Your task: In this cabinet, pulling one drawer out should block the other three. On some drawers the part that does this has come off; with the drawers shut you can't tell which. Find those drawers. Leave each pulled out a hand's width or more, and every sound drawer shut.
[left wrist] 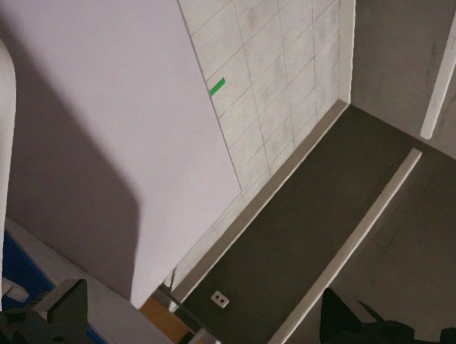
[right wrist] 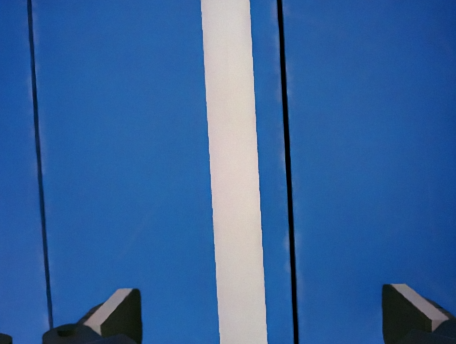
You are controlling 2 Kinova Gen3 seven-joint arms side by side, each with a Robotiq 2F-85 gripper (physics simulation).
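In the right wrist view, blue drawer fronts (right wrist: 125,150) stand side by side, parted by two thin dark seams. A long white handle bar (right wrist: 234,150) runs down the middle front, near the right seam. My right gripper (right wrist: 260,313) is open, its fingertips spread on either side of the bar with none of it gripped. In the left wrist view, a large pale panel (left wrist: 150,125) fills the left side, and part of a blue front (left wrist: 22,265) with a white piece shows at the lower left. My left gripper (left wrist: 204,311) is open. How far any drawer is out cannot be told.
In the left wrist view, a tiled pale surface (left wrist: 280,75) with a green mark (left wrist: 217,86) lies beyond the panel. A pale strip (left wrist: 350,240) crosses the dark surface, where a small two-hole plate (left wrist: 220,299) sits. A brown-orange piece (left wrist: 165,317) shows at the bottom.
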